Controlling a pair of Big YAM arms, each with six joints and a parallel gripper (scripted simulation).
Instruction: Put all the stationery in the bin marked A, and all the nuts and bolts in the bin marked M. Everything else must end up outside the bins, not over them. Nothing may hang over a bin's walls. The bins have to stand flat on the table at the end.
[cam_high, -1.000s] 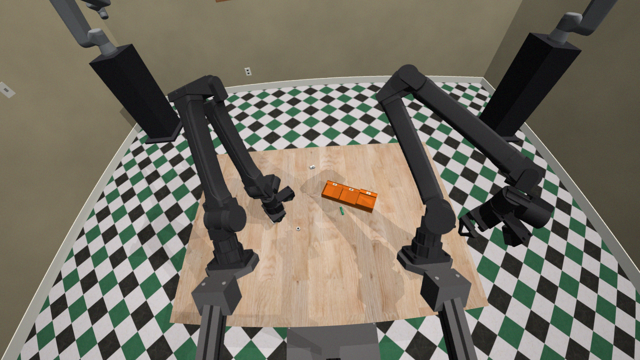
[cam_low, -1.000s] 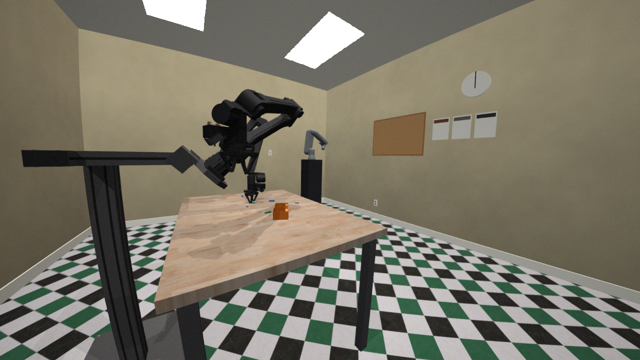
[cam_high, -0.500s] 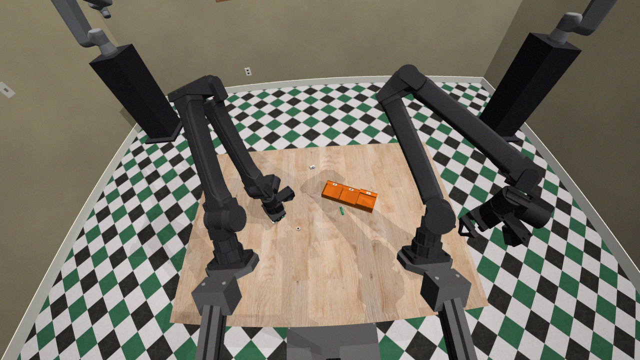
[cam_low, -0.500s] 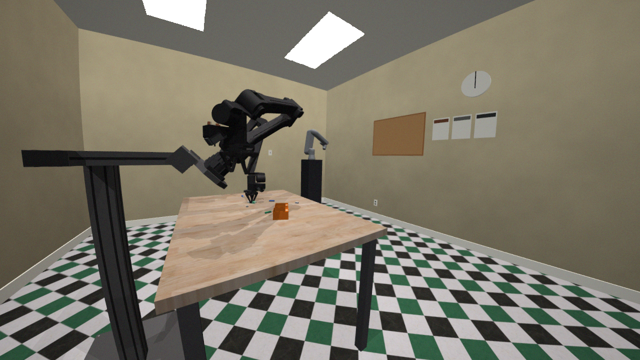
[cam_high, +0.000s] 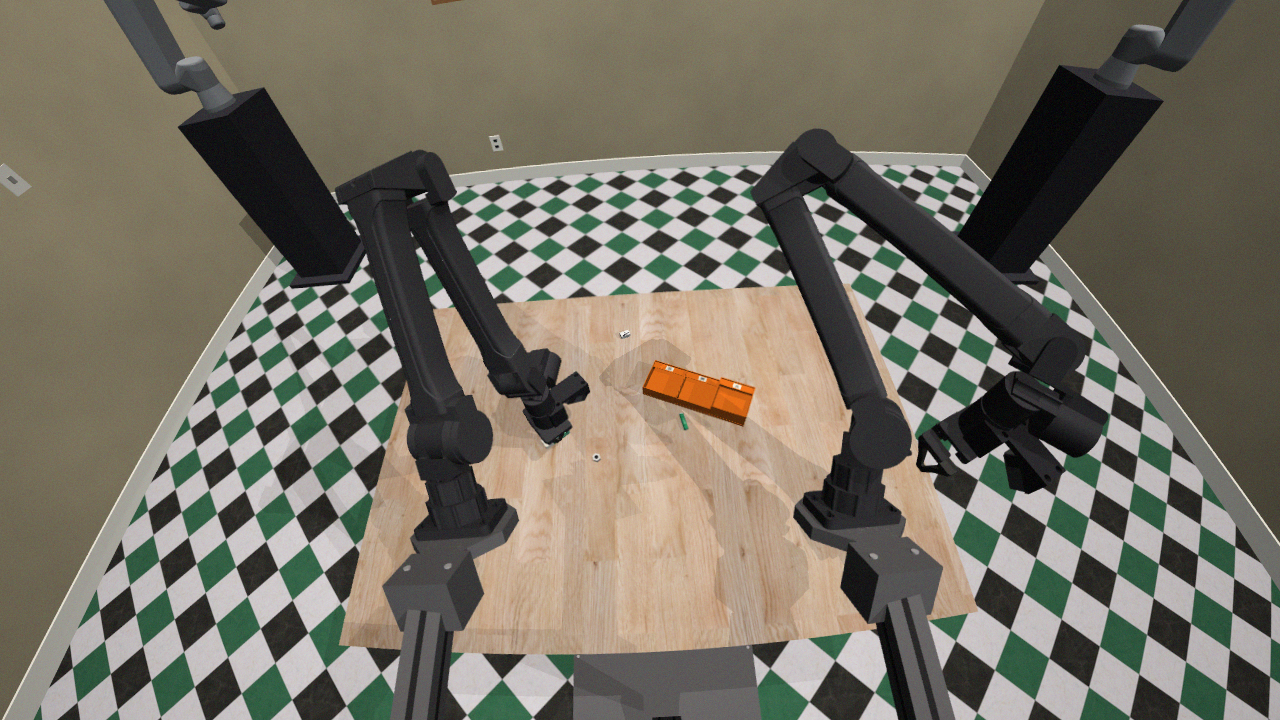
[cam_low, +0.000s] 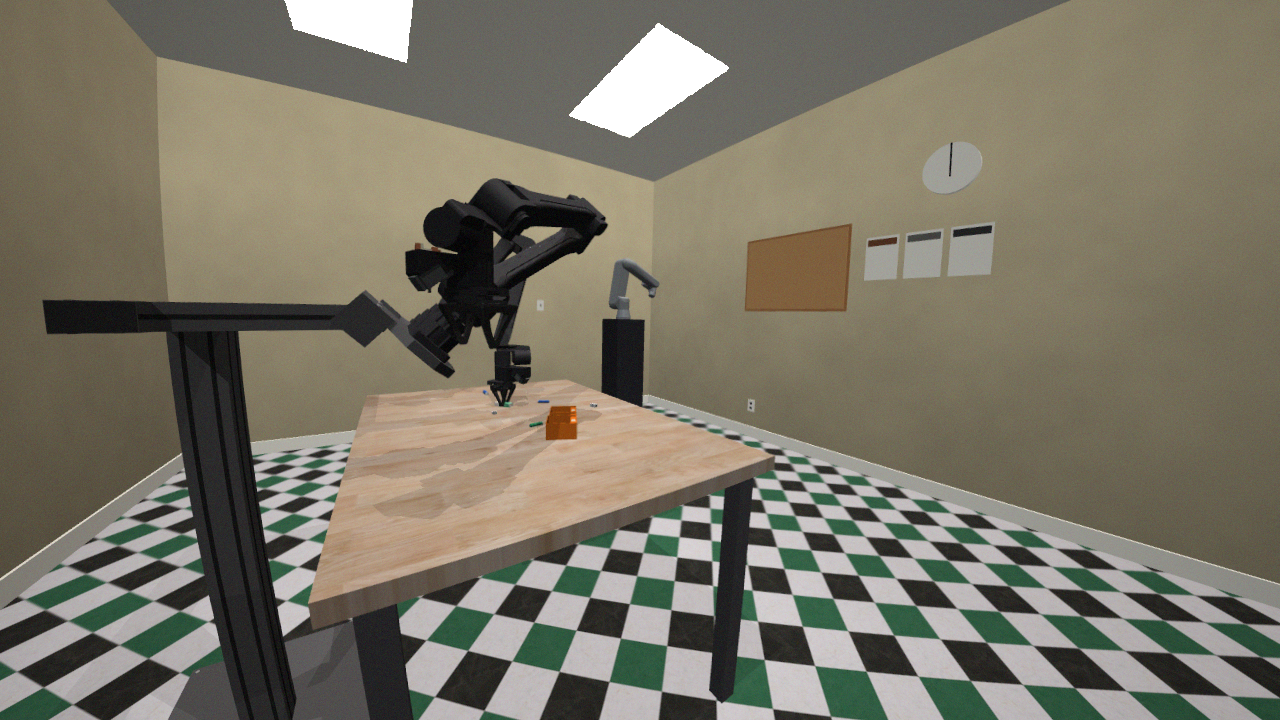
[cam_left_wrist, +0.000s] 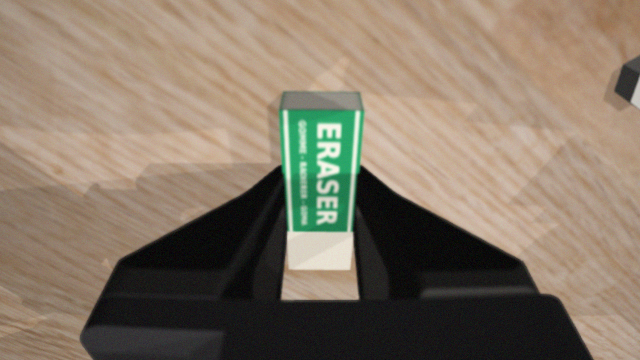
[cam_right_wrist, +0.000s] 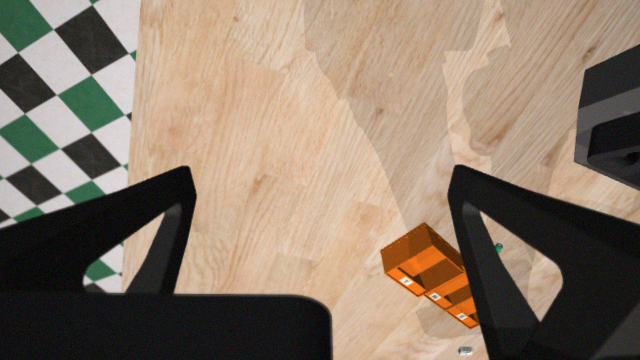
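Right now my left hand is 3 cm short of the green cylinder and 30 cm to the left of it. Round my left hand: hex nut 5 cm behind, 10 cm to the right, 1 cm below; eraser right at my left hand; blue cylinder 15 cm ahead, 2 cm to the right.
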